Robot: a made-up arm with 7 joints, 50 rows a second.
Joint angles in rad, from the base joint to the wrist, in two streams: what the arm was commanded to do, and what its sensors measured. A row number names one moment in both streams.
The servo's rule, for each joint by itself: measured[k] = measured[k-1] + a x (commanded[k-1-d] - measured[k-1]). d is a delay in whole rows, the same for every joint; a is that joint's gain. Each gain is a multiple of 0.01, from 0.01 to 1. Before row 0 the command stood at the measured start. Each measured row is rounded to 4 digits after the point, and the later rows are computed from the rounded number. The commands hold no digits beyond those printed.
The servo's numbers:
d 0
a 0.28 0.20 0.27 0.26 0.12 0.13 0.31
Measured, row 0:
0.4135 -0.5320 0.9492 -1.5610 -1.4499 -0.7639 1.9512
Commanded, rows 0 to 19:
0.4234 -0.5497 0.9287 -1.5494 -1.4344 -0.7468 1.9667
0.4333 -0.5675 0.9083 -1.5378 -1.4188 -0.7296 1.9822
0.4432 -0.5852 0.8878 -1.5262 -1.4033 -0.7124 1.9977
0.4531 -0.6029 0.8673 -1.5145 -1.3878 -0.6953 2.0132
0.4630 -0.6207 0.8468 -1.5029 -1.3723 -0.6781 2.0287
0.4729 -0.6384 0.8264 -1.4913 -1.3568 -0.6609 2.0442
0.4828 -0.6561 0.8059 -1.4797 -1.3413 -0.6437 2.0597
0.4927 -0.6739 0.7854 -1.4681 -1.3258 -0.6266 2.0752
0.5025 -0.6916 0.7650 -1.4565 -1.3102 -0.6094 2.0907
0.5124 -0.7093 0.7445 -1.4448 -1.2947 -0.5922 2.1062
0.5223 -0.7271 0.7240 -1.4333 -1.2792 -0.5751 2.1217
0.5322 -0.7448 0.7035 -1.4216 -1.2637 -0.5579 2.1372
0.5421 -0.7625 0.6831 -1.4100 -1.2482 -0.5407 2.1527
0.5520 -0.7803 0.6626 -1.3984 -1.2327 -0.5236 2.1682
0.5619 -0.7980 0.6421 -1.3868 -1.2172 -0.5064 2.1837
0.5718 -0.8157 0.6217 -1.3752 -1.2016 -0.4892 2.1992
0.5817 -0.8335 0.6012 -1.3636 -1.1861 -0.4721 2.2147
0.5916 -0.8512 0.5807 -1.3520 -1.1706 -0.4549 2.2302
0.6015 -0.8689 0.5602 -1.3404 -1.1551 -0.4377 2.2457
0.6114 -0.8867 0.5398 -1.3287 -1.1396 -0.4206 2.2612
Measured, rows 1 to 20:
0.4163 -0.5355 0.9437 -1.5580 -1.4480 -0.7617 1.9560
0.4211 -0.5419 0.9341 -1.5527 -1.4445 -0.7575 1.9641
0.4273 -0.5506 0.9216 -1.5458 -1.4396 -0.7516 1.9745
0.4345 -0.5611 0.9069 -1.5377 -1.4334 -0.7443 1.9865
0.4425 -0.5730 0.8907 -1.5287 -1.4261 -0.7357 1.9996
0.4510 -0.5861 0.8733 -1.5190 -1.4178 -0.7260 2.0134
0.4599 -0.6001 0.8551 -1.5088 -1.4086 -0.7153 2.0278
0.4691 -0.6149 0.8363 -1.4982 -1.3987 -0.7038 2.0425
0.4785 -0.6302 0.8170 -1.4874 -1.3881 -0.6915 2.0574
0.4880 -0.6460 0.7974 -1.4763 -1.3769 -0.6786 2.0725
0.4976 -0.6622 0.7776 -1.4651 -1.3652 -0.6651 2.0878
0.5073 -0.6787 0.7576 -1.4538 -1.3530 -0.6512 2.1031
0.5170 -0.6955 0.7375 -1.4424 -1.3404 -0.6368 2.1185
0.5268 -0.7125 0.7173 -1.4310 -1.3275 -0.6221 2.1339
0.5366 -0.7296 0.6970 -1.4195 -1.3143 -0.6071 2.1493
0.5465 -0.7468 0.6767 -1.4080 -1.3008 -0.5918 2.1648
0.5564 -0.7641 0.6563 -1.3965 -1.2870 -0.5762 2.1803
0.5663 -0.7815 0.6359 -1.3849 -1.2730 -0.5604 2.1958
0.5762 -0.7990 0.6155 -1.3733 -1.2589 -0.5444 2.2113
0.5861 -0.8165 0.5951 -1.3617 -1.2446 -0.5283 2.2268

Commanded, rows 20 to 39:
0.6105 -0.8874 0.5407 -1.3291 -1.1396 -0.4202 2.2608
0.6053 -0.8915 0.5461 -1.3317 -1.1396 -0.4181 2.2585
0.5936 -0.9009 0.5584 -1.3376 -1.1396 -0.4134 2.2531
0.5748 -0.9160 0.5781 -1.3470 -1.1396 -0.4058 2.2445
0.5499 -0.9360 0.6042 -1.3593 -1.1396 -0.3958 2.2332
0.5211 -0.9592 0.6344 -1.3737 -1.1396 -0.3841 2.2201
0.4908 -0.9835 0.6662 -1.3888 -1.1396 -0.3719 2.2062
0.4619 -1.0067 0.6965 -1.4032 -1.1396 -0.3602 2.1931
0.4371 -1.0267 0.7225 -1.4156 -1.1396 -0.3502 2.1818
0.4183 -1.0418 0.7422 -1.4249 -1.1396 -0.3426 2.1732
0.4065 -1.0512 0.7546 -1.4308 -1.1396 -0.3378 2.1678
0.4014 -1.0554 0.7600 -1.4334 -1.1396 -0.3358 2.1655
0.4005 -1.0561 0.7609 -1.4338 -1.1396 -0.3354 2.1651
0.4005 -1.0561 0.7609 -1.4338 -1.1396 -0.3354 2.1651
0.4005 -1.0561 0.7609 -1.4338 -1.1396 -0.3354 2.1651
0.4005 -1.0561 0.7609 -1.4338 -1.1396 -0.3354 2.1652
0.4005 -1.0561 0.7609 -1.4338 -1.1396 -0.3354 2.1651
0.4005 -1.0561 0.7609 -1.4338 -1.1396 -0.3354 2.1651
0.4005 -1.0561 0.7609 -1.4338 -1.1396 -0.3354 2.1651
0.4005 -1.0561 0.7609 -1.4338 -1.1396 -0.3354 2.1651
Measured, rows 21 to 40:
0.5929 -0.8307 0.5804 -1.3532 -1.2320 -0.5142 2.2373
0.5964 -0.8429 0.5711 -1.3476 -1.2209 -0.5017 2.2439
0.5956 -0.8545 0.5677 -1.3450 -1.2111 -0.4902 2.2468
0.5898 -0.8668 0.5705 -1.3455 -1.2025 -0.4792 2.2461
0.5786 -0.8806 0.5796 -1.3491 -1.1950 -0.4684 2.2421
0.5625 -0.8963 0.5944 -1.3555 -1.1884 -0.4574 2.2353
0.5424 -0.9137 0.6138 -1.3642 -1.1825 -0.4463 2.2263
0.5199 -0.9323 0.6361 -1.3743 -1.1774 -0.4351 2.2160
0.4967 -0.9512 0.6594 -1.3850 -1.1729 -0.4241 2.2054
0.4747 -0.9693 0.6818 -1.3954 -1.1689 -0.4135 2.1954
0.4556 -0.9857 0.7015 -1.4046 -1.1654 -0.4037 2.1868
0.4404 -0.9996 0.7173 -1.4121 -1.1623 -0.3949 2.1802
0.4292 -1.0109 0.7291 -1.4177 -1.1596 -0.3872 2.1755
0.4212 -1.0199 0.7377 -1.4219 -1.1572 -0.3805 2.1723
0.4154 -1.0271 0.7440 -1.4250 -1.1551 -0.3746 2.1701
0.4112 -1.0329 0.7486 -1.4273 -1.1532 -0.3695 2.1686
0.4082 -1.0375 0.7519 -1.4290 -1.1516 -0.3651 2.1675
0.4060 -1.0412 0.7543 -1.4302 -1.1502 -0.3612 2.1668
0.4045 -1.0442 0.7561 -1.4311 -1.1489 -0.3578 2.1663
0.4034 -1.0466 0.7574 -1.4318 -1.1478 -0.3549 2.1659

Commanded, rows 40 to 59:
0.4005 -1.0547 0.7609 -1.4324 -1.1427 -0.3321 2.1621
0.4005 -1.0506 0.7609 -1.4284 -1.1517 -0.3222 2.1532
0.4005 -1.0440 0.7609 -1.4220 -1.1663 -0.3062 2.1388
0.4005 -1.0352 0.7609 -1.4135 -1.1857 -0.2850 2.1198
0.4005 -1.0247 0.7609 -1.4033 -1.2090 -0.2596 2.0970
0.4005 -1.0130 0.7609 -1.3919 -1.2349 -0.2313 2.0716
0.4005 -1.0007 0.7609 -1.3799 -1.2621 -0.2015 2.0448
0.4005 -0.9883 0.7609 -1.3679 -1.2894 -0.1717 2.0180
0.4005 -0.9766 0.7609 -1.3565 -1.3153 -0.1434 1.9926
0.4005 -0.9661 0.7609 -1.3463 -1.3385 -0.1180 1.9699
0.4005 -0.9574 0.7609 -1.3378 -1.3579 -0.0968 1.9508
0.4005 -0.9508 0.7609 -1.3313 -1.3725 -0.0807 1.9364
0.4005 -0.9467 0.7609 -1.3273 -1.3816 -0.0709 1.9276
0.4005 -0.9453 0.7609 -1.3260 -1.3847 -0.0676 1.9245
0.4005 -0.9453 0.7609 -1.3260 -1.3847 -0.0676 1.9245
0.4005 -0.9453 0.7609 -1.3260 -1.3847 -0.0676 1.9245
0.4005 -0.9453 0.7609 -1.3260 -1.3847 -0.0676 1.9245
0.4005 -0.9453 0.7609 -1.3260 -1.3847 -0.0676 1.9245
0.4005 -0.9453 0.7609 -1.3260 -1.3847 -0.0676 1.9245
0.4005 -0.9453 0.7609 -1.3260 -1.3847 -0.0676 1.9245
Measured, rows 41 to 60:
0.4026 -1.0482 0.7583 -1.4320 -1.1472 -0.3519 2.1647
0.4020 -1.0487 0.7590 -1.4311 -1.1477 -0.3480 2.1611
0.4016 -1.0478 0.7595 -1.4287 -1.1499 -0.3426 2.1542
0.4013 -1.0453 0.7599 -1.4247 -1.1542 -0.3351 2.1435
0.4011 -1.0412 0.7602 -1.4191 -1.1608 -0.3253 2.1291
0.4009 -1.0356 0.7604 -1.4120 -1.1697 -0.3131 2.1113
0.4008 -1.0286 0.7605 -1.4037 -1.1808 -0.2986 2.0907
0.4007 -1.0205 0.7606 -1.3944 -1.1938 -0.2821 2.0682
0.4006 -1.0117 0.7607 -1.3845 -1.2084 -0.2641 2.0448
0.4006 -1.0026 0.7608 -1.3746 -1.2240 -0.2451 2.0216
0.4006 -0.9936 0.7608 -1.3650 -1.2401 -0.2258 1.9997
0.4006 -0.9850 0.7608 -1.3562 -1.2560 -0.2069 1.9801
0.4006 -0.9773 0.7608 -1.3487 -1.2711 -0.1892 1.9638
0.4006 -0.9709 0.7608 -1.3428 -1.2847 -0.1734 1.9516
0.4006 -0.9658 0.7608 -1.3384 -1.2967 -0.1596 1.9432
0.4006 -0.9617 0.7608 -1.3352 -1.3073 -0.1476 1.9374
0.4006 -0.9584 0.7608 -1.3328 -1.3166 -0.1372 1.9334
0.4006 -0.9558 0.7608 -1.3310 -1.3248 -0.1282 1.9306
0.4006 -0.9537 0.7608 -1.3297 -1.3320 -0.1203 1.9287
0.4006 -0.9520 0.7608 -1.3287 -1.3383 -0.1134 1.9274

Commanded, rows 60 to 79:
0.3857 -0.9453 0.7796 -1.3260 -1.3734 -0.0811 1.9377
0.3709 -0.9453 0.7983 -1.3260 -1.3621 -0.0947 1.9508
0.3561 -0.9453 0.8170 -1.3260 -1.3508 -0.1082 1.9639
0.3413 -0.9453 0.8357 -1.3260 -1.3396 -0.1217 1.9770
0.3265 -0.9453 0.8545 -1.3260 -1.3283 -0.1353 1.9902
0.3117 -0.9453 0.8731 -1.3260 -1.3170 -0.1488 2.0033
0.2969 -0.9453 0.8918 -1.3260 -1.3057 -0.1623 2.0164
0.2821 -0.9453 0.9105 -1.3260 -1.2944 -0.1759 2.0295
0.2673 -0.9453 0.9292 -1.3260 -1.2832 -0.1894 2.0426
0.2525 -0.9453 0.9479 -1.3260 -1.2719 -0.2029 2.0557
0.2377 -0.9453 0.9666 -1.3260 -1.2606 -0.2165 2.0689
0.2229 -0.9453 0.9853 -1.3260 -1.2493 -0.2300 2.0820
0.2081 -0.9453 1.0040 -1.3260 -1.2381 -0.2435 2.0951
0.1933 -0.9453 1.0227 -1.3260 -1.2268 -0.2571 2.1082
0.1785 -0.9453 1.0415 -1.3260 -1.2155 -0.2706 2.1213
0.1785 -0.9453 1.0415 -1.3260 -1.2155 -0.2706 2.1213
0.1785 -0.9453 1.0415 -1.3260 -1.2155 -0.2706 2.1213
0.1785 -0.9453 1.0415 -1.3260 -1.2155 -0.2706 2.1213
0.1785 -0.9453 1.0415 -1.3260 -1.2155 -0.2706 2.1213
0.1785 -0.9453 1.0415 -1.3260 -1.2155 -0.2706 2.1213
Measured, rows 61 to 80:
0.3964 -0.9507 0.7659 -1.3280 -1.3425 -0.1092 1.9306
0.3893 -0.9496 0.7746 -1.3275 -1.3449 -0.1073 1.9369
0.3800 -0.9487 0.7860 -1.3271 -1.3456 -0.1074 1.9453
0.3692 -0.9480 0.7994 -1.3268 -1.3449 -0.1093 1.9551
0.3572 -0.9475 0.8143 -1.3266 -1.3429 -0.1127 1.9660
0.3445 -0.9471 0.8302 -1.3264 -1.3398 -0.1174 1.9776
0.3312 -0.9467 0.8468 -1.3263 -1.3357 -0.1232 1.9896
0.3175 -0.9464 0.8640 -1.3262 -1.3307 -0.1301 2.0020
0.3034 -0.9462 0.8816 -1.3261 -1.3250 -0.1378 2.0146
0.2891 -0.9460 0.8995 -1.3261 -1.3186 -0.1463 2.0273
0.2747 -0.9459 0.9176 -1.3261 -1.3116 -0.1554 2.0402
0.2602 -0.9458 0.9359 -1.3261 -1.3041 -0.1651 2.0532
0.2456 -0.9457 0.9543 -1.3261 -1.2962 -0.1753 2.0662
0.2310 -0.9456 0.9728 -1.3261 -1.2879 -0.1859 2.0792
0.2163 -0.9455 0.9913 -1.3261 -1.2792 -0.1969 2.0923
0.2057 -0.9455 1.0049 -1.3261 -1.2716 -0.2065 2.1013
0.1981 -0.9455 1.0148 -1.3261 -1.2649 -0.2148 2.1075
0.1926 -0.9455 1.0220 -1.3261 -1.2590 -0.2221 2.1118
0.1887 -0.9455 1.0273 -1.3261 -1.2538 -0.2284 2.1147
0.1858 -0.9455 1.0311 -1.3261 -1.2492 -0.2339 2.1167

